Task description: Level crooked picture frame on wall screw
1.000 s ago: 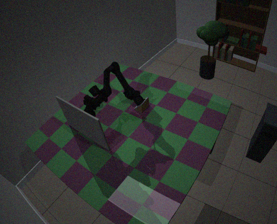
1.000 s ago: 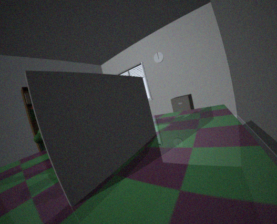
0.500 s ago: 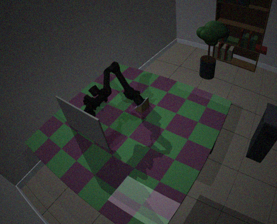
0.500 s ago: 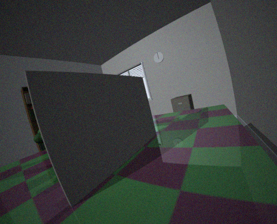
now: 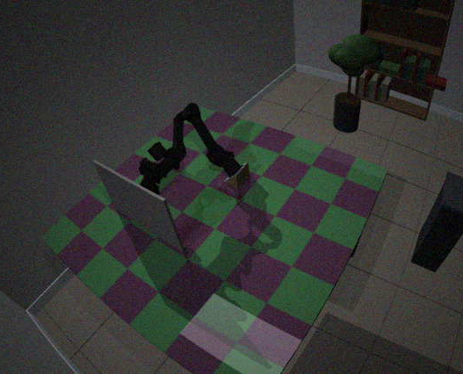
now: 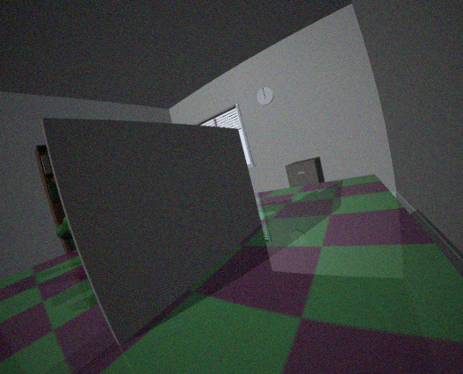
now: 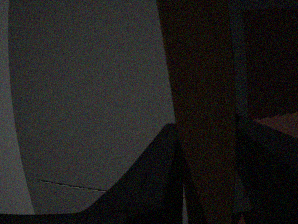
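The picture frame is 5 cm below my gripper tip and 1 cm to the right of it. The rest, counted from my gripper tip: grey wall panel 6 cm below, 2 cm to the right, 2 cm ahead.
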